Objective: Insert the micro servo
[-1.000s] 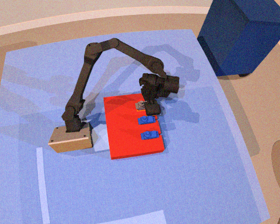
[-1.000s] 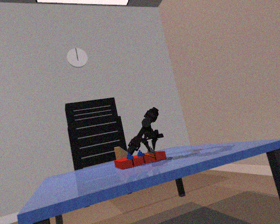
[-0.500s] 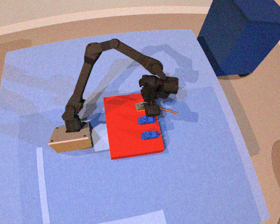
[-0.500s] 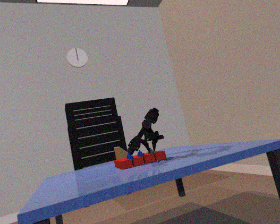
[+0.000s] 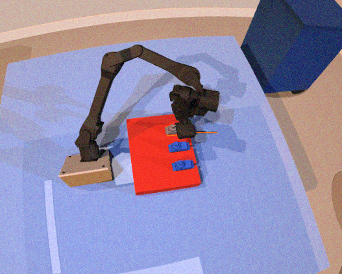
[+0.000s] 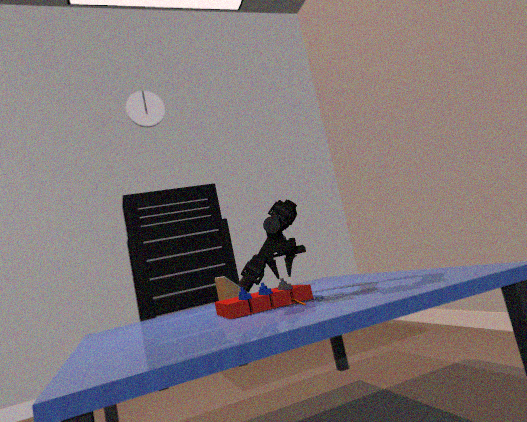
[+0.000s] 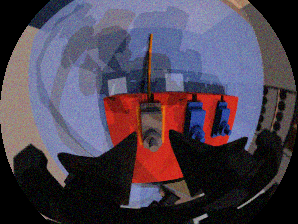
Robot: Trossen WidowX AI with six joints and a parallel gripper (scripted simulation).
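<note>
My gripper tip is now 11 cm past the red deck, 9 cm to the left of it and 6 cm above it.
</note>
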